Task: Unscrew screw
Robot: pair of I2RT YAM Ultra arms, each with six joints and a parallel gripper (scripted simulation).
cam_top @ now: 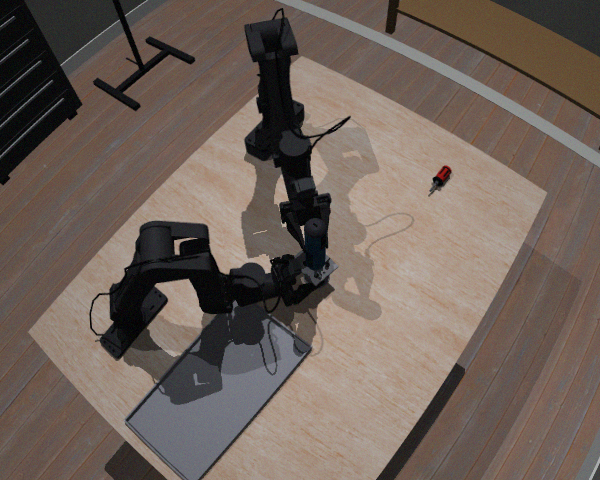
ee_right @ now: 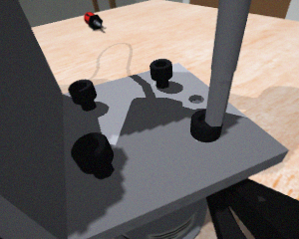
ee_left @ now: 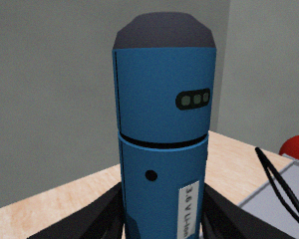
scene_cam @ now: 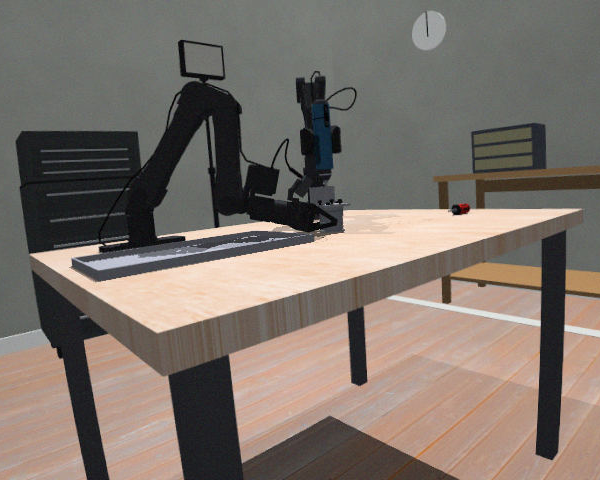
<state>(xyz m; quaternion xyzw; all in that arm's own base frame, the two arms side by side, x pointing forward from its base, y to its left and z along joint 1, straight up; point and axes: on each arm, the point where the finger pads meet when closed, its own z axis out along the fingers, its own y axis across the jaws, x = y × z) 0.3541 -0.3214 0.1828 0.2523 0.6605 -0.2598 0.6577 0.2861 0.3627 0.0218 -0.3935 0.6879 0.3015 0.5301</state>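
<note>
The grey bracket is 50 mm above my right hand. From my right hand the other things lie so: shallow grey tray: 50 mm behind, 350 mm to the right, 20 mm below; then small red-handled screwdriver: 150 mm ahead, 410 mm to the left, 10 mm below.
</note>
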